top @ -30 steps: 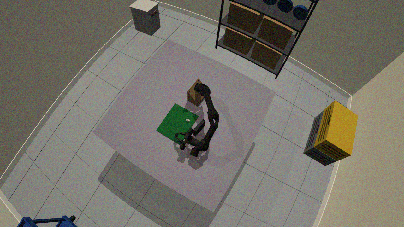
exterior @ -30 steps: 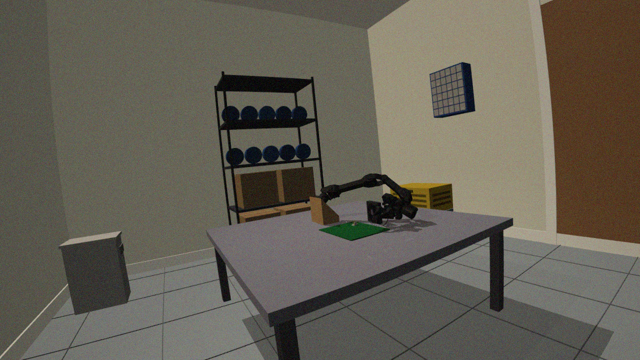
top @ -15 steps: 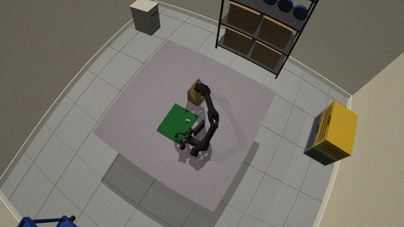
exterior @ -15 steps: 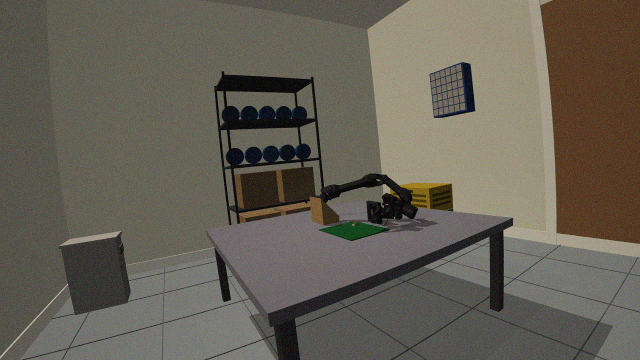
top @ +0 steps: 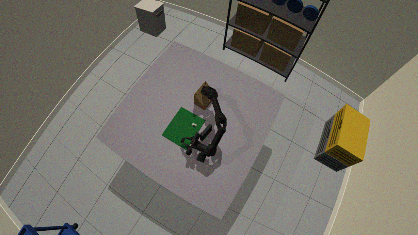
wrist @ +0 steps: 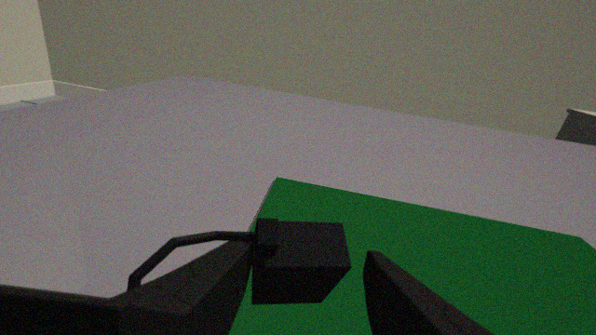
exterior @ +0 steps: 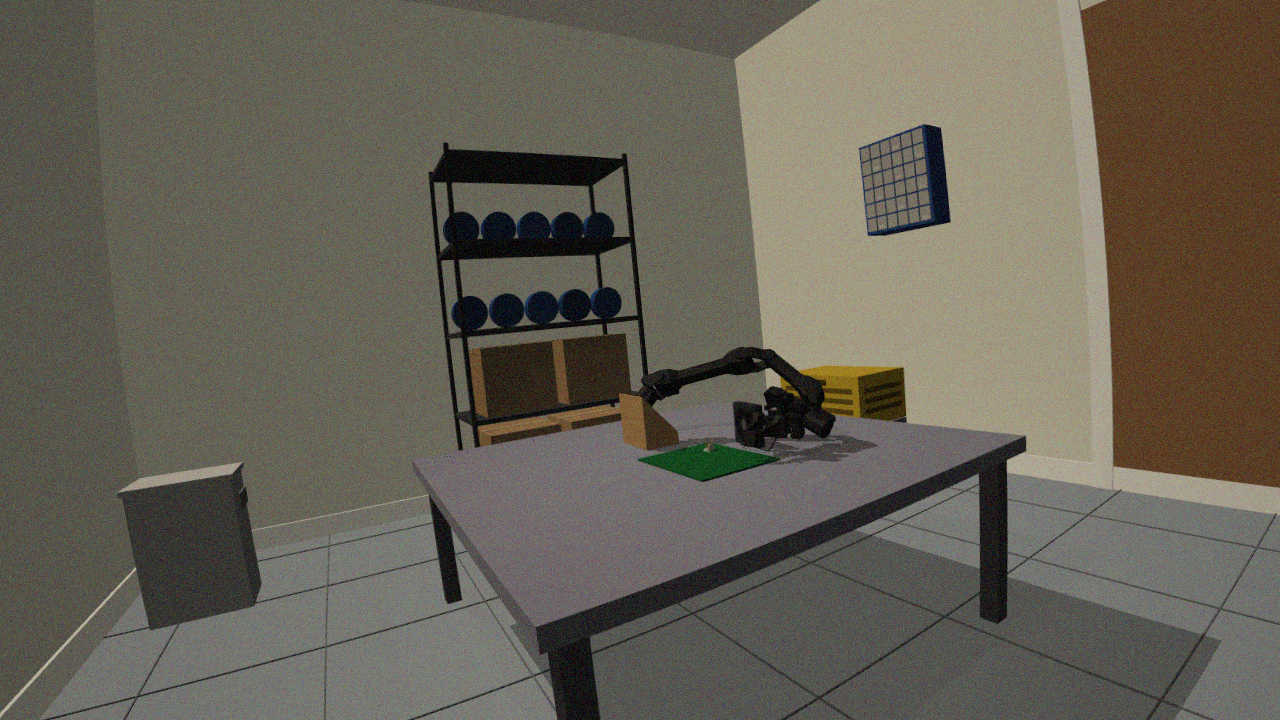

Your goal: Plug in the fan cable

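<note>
My gripper tip is now 18 cm past the pale fan header, 7 cm above it and 1 cm to the right of it. The rest, counted from my gripper tip: black cable 2 cm ahead, 1 cm to the left; then black fan 14 cm behind, 12 cm to the left, 1 cm below; then green board 11 cm behind, 8 cm below, 6 cm to the right.
</note>
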